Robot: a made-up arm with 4 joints.
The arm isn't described. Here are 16 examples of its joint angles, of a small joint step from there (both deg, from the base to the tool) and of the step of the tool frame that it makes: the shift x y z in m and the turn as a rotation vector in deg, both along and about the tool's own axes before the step.
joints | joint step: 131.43 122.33 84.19 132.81 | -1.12 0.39 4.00 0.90
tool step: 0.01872 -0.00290 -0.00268 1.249 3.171 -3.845
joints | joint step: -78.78 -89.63 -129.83 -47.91 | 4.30 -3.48 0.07 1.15
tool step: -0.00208 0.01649 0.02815 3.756 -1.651 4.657
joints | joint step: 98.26 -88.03 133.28 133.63 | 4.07 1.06 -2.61 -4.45
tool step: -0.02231 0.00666 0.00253 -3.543 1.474 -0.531
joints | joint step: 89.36 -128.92 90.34 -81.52 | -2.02 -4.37 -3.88 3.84
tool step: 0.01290 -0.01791 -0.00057 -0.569 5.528 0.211
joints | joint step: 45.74 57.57 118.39 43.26 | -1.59 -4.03 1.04 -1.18
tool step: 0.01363 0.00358 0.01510 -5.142 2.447 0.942
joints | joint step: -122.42 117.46 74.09 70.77 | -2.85 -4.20 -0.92 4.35
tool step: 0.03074 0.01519 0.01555 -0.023 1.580 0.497
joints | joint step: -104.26 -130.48 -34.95 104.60 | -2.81 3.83 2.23 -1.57
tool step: -0.02116 0.01351 -0.00036 -5.157 -0.496 -2.149
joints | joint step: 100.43 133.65 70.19 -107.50 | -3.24 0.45 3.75 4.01
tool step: 0.01839 -0.01610 -0.00054 3.742 -6.473 0.568
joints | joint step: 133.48 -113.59 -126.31 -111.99 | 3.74 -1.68 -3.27 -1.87
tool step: -0.00239 0.00039 0.02637 -1.497 -1.002 2.021
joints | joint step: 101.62 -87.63 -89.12 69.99 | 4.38 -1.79 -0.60 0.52
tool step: 0.02952 0.00851 -0.02784 2.308 3.512 1.400
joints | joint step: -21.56 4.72 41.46 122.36 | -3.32 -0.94 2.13 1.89
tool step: 0.02902 -0.02936 -0.01123 3.694 3.595 1.145
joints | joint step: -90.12 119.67 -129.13 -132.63 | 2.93 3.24 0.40 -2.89
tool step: 0.02941 0.02149 0.00418 -6.366 2.105 0.852
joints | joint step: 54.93 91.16 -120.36 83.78 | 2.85 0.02 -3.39 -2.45
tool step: 0.00876 0.00368 0.00757 -2.495 -6.182 -0.847
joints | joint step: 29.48 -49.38 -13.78 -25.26 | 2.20 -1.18 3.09 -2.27
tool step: 0.01177 -0.00285 0.00988 -3.402 -3.425 3.631
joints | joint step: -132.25 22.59 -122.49 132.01 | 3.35 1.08 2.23 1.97
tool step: 0.03440 0.00240 -0.01872 2.652 2.845 1.712
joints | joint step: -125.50 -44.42 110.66 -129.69 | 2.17 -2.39 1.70 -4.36
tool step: -0.02000 0.00401 -0.00971 -6.025 -3.950 -0.465
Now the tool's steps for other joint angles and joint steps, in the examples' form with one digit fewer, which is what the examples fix.
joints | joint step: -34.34 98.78 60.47 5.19 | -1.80 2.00 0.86 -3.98
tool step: 0.0213 0.0087 -0.0055 -2.38 1.38 2.56
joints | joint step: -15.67 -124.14 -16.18 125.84 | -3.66 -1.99 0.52 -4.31
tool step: -0.0202 0.0213 -0.0171 -5.79 -0.68 3.45
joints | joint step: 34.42 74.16 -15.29 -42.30 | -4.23 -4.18 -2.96 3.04
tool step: 0.0090 0.0192 0.0305 5.49 -3.44 -1.56
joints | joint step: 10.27 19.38 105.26 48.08 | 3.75 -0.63 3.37 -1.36
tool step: -0.0180 0.0246 -0.0010 -0.93 4.00 -1.18
